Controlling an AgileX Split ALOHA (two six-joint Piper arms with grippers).
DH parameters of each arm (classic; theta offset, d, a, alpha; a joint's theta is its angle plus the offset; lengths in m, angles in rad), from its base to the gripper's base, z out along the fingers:
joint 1: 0 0.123 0 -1.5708
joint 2: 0.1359 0 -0.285 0
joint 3: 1.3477 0 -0.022 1.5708
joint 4: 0 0.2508 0 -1.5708
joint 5: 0 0 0.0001 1.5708
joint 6: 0 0.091 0 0
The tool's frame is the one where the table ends.
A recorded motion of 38 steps. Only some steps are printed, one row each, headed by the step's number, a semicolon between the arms.
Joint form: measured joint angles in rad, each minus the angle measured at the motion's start. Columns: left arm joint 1, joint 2, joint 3, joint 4, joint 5, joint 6; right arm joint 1, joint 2, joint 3, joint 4, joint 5, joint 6.
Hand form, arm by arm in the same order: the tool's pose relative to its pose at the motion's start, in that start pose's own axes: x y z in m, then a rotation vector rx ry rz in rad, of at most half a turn. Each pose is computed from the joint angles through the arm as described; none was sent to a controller.
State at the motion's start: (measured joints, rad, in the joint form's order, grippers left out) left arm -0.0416 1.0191 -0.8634 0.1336 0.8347 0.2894; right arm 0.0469 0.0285 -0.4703 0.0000 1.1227 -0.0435
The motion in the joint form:
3: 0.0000 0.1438 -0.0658 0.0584 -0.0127 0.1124; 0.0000 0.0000 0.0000 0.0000 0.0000 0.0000
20: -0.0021 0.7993 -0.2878 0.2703 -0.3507 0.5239; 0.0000 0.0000 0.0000 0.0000 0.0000 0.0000
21: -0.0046 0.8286 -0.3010 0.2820 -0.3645 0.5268; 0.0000 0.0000 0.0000 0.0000 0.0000 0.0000
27: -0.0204 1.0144 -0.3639 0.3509 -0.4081 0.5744; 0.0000 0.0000 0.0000 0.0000 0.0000 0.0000
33: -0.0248 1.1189 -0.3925 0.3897 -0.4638 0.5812; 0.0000 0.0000 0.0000 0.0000 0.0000 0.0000
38: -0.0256 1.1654 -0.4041 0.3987 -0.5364 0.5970; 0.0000 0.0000 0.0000 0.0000 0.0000 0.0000
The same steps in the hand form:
3: -0.0189 0.0086 0.0279 -0.0107 0.0722 0.1611; 0.0000 0.0000 0.0000 0.0000 0.0000 0.0000
20: -0.0643 0.0105 0.2113 0.0324 0.1557 0.8142; 0.0000 0.0000 0.0000 0.0000 0.0000 0.0000
21: -0.0651 0.0089 0.2201 0.0352 0.1551 0.8324; 0.0000 0.0000 0.0000 0.0000 0.0000 0.0000
27: -0.0554 -0.0071 0.2770 0.0964 0.2019 0.9741; 0.0000 0.0000 0.0000 0.0000 0.0000 0.0000
33: -0.0457 -0.0178 0.3096 0.1260 0.2012 1.0320; 0.0000 0.0000 0.0000 0.0000 0.0000 0.0000
38: -0.0440 -0.0238 0.3248 0.1272 0.1527 1.0615; 0.0000 0.0000 0.0000 0.0000 0.0000 0.0000

